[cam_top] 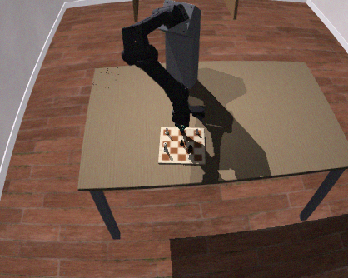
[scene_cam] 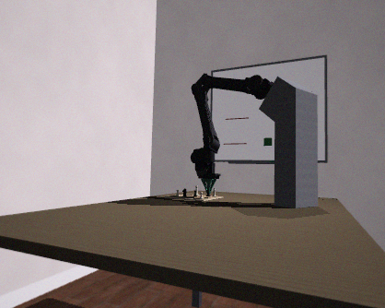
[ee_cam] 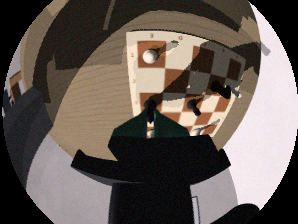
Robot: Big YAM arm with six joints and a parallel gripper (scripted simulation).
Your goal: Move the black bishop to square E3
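Right now the black bishop is right at my hand. From my hand the other things lie so: chessboard: 7 cm ahead, 4 cm to the right, 3 cm below.
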